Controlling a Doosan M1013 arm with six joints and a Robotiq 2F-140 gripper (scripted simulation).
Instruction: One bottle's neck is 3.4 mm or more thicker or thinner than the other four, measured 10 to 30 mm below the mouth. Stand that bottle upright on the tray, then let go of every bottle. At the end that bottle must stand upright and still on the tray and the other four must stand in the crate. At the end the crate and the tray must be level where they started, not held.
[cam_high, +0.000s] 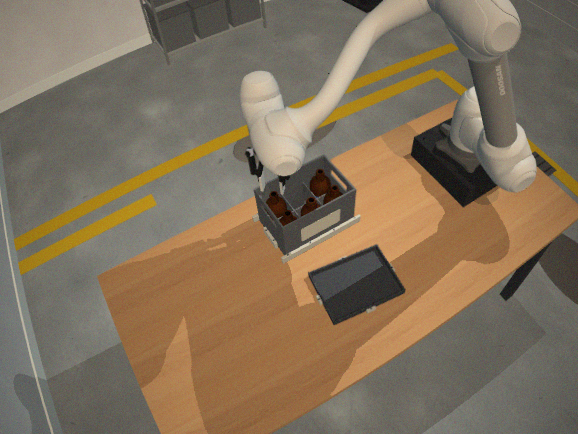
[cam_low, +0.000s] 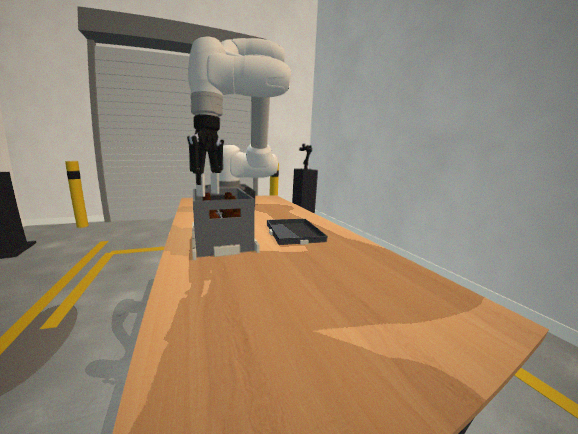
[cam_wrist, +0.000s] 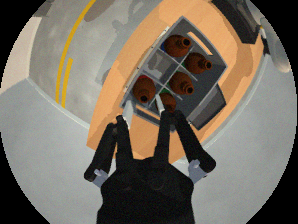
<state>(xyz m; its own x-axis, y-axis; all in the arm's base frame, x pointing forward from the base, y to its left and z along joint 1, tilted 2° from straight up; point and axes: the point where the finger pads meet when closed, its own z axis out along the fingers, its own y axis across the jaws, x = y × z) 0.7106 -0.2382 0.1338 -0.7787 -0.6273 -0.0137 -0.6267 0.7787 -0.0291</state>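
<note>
The grey crate lies 80 mm behind my hand, 50 mm to the left of it and 130 mm below it. The rest, counted from my hand: dark tray (50 mm behind, 350 mm to the left, 200 mm below); glass bottle (80 mm behind, 100 mm to the left, 130 mm below).
</note>
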